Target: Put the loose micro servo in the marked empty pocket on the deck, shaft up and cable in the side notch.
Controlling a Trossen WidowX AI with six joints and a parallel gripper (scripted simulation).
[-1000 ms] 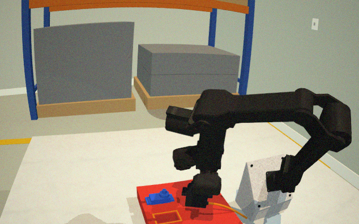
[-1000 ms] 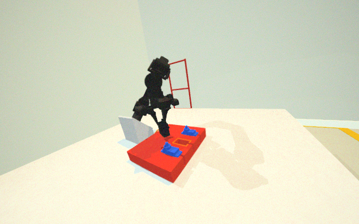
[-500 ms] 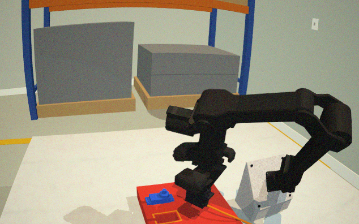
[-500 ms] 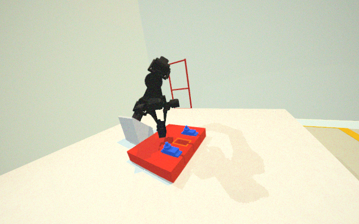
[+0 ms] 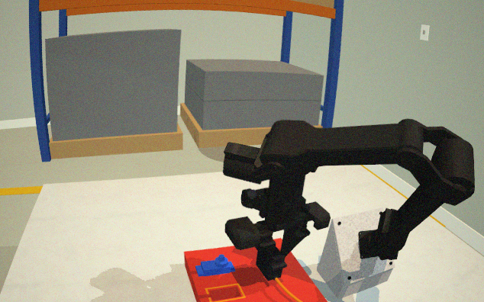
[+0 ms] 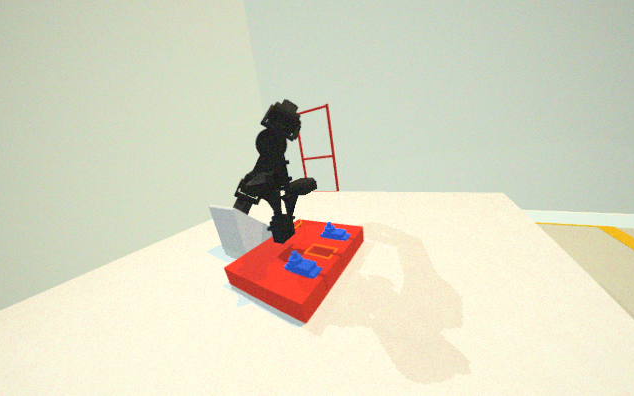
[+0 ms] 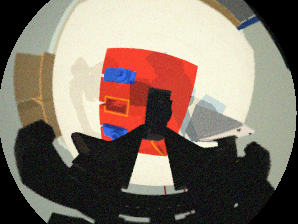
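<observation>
Right now the red deck is 10 cm below my gripper tip and 1 cm behind it.
</observation>
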